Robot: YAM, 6 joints.
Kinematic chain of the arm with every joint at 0, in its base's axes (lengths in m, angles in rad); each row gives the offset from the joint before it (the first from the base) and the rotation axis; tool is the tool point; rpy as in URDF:
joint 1: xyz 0 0 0.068 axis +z
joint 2: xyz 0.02 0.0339 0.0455 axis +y
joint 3: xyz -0.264 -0.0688 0 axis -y
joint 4: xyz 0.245 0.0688 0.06 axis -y
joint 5: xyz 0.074 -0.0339 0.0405 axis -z
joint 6: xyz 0.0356 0 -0.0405 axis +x
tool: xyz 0 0 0 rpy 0 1.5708 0
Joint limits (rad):
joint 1: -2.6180..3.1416
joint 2: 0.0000..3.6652
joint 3: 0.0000..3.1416
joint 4: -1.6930..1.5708
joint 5: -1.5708..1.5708
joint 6: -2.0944..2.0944
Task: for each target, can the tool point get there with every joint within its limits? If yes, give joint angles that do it. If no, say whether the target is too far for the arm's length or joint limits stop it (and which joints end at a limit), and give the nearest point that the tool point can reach.
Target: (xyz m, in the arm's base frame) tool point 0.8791 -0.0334 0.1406
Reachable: no: too far | nearest point 0.6451 -0.0245 0.1332 | short by 0.234 m
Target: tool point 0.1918 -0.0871 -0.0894
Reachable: yes | joints -0.5673 2.6500 0.8843 -0.4398 -0.9830 -1.1866
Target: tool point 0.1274 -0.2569 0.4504
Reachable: yes | joints -1.0942 1.2786 1.4216 -0.2364 0.1302 -1.3021
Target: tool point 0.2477 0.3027 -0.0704
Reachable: yes | joints 0.9474 2.8050 1.7423 -1.0370 0.7554 0.1141
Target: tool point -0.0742 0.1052 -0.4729
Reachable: no: joint limits stop it (at a limit: joint 2) | nearest point -0.0901 0.1277 -0.3684 | short by 0.108 m
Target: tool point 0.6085 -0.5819 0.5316
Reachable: no: too far | nearest point 0.4176 -0.3994 0.3972 | short by 0.296 m
